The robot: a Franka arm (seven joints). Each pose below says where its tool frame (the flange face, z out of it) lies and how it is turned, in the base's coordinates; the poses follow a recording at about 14 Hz.
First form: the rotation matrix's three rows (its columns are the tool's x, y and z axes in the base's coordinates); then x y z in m. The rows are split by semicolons.
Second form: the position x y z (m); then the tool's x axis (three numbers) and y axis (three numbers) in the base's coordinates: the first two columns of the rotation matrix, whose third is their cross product. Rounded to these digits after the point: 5 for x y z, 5 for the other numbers.
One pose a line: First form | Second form
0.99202, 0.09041, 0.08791; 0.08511, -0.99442, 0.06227; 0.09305, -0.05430, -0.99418; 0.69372, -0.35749, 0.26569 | 0.69372, -0.35749, 0.26569, 0.99202, 0.08511, 0.09305, 0.09041, -0.99442, -0.05430
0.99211, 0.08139, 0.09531; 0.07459, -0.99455, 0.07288; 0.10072, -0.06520, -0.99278; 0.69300, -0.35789, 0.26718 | 0.69300, -0.35789, 0.26718, 0.99211, 0.07459, 0.10072, 0.08139, -0.99455, -0.06520
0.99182, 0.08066, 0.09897; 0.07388, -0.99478, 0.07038; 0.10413, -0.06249, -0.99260; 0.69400, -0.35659, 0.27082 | 0.69400, -0.35659, 0.27082, 0.99182, 0.07388, 0.10413, 0.08066, -0.99478, -0.06249
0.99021, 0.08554, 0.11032; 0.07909, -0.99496, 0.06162; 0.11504, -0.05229, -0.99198; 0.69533, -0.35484, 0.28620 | 0.69533, -0.35484, 0.28620, 0.99021, 0.07909, 0.11504, 0.08554, -0.99496, -0.05229
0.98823, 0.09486, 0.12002; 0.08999, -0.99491, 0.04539; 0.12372, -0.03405, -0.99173; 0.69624, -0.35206, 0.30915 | 0.69624, -0.35206, 0.30915, 0.98823, 0.08999, 0.12372, 0.09486, -0.99491, -0.03405
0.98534, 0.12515, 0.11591; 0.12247, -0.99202, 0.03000; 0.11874, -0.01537, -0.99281; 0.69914, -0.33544, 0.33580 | 0.69914, -0.33544, 0.33580, 0.98534, 0.12247, 0.11874, 0.12515, -0.99202, -0.01537
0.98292, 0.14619, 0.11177; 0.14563, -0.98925, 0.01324; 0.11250, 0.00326, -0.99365; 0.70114, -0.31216, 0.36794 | 0.70114, -0.31216, 0.36794, 0.98292, 0.14563, 0.11250, 0.14619, -0.98925, 0.00326
